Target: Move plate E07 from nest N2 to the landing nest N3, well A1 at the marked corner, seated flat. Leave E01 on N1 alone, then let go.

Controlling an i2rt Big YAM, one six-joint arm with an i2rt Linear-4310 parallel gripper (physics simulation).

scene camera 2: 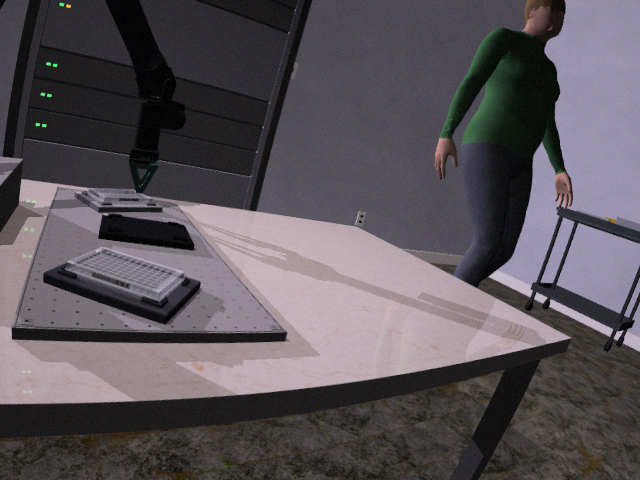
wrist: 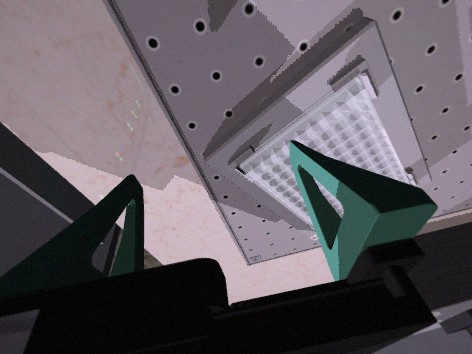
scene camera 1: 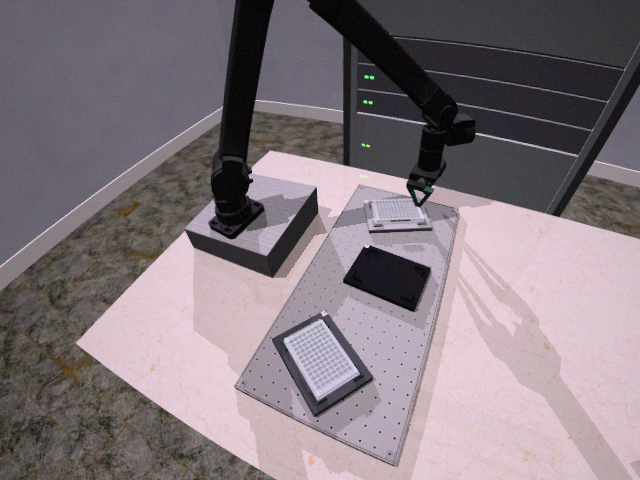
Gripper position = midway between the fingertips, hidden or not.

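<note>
Scene camera 2 has the gripper (scene camera 2: 139,189) in it, along with a black nest (scene camera 2: 115,227). The wrist view shows the gripper too (wrist: 213,165), and scene camera 1 has the gripper as well (scene camera 1: 423,196).
</note>
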